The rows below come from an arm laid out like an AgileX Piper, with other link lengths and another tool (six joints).
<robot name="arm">
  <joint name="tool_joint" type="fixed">
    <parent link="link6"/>
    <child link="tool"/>
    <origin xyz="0.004 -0.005 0.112" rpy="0.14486 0 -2.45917"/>
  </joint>
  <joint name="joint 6" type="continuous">
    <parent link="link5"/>
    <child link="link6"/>
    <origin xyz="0 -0.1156 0" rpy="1.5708 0 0"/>
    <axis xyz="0 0 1"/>
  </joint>
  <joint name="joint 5" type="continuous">
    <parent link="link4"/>
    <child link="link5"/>
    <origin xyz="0 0 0" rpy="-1.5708 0 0"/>
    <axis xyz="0 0 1"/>
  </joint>
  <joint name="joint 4" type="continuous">
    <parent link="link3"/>
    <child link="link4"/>
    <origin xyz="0.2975 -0.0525 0" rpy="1.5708 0 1.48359"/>
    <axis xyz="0 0 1"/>
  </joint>
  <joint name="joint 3" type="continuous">
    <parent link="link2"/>
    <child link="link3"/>
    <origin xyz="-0.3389 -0.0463 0" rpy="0 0 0"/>
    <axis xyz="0 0 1"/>
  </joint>
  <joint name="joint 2" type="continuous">
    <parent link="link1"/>
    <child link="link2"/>
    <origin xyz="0 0 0" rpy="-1.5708 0 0"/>
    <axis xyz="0 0 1"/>
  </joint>
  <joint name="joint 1" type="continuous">
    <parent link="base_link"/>
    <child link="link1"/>
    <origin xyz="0 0 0.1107" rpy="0 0 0"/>
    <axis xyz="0 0 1"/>
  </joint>
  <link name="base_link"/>
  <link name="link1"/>
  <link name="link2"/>
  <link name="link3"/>
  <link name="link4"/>
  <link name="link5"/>
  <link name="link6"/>
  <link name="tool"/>
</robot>
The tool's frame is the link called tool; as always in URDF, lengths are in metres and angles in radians. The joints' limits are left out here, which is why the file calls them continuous.
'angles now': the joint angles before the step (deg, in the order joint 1, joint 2, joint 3, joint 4, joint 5, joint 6). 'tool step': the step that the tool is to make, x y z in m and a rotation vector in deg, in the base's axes. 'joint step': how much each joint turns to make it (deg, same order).
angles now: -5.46, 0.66, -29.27, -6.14, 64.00, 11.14
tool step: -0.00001, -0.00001, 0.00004, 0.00, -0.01, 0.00
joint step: 0.01, 0.00, 0.00, -0.01, 0.00, 0.01
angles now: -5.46, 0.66, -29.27, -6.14, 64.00, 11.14
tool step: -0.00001, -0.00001, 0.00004, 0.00, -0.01, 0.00
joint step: 0.01, 0.00, 0.00, -0.01, 0.00, 0.01
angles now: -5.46, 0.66, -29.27, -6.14, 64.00, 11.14
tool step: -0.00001, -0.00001, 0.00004, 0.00, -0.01, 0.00
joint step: 0.01, 0.00, 0.00, -0.01, 0.00, 0.01
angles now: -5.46, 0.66, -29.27, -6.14, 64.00, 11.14
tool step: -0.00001, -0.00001, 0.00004, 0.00, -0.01, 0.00
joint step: 0.01, 0.00, 0.00, -0.01, 0.00, 0.01
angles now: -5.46, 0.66, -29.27, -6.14, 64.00, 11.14
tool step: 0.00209, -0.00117, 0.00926, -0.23, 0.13, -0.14
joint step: 0.00, 1.78, -1.54, -0.28, -0.13, 0.00
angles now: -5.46, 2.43, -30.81, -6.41, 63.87, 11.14
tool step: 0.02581, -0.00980, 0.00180, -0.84, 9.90, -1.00
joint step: -0.02, 12.92, -3.36, -2.02, 0.21, -0.02
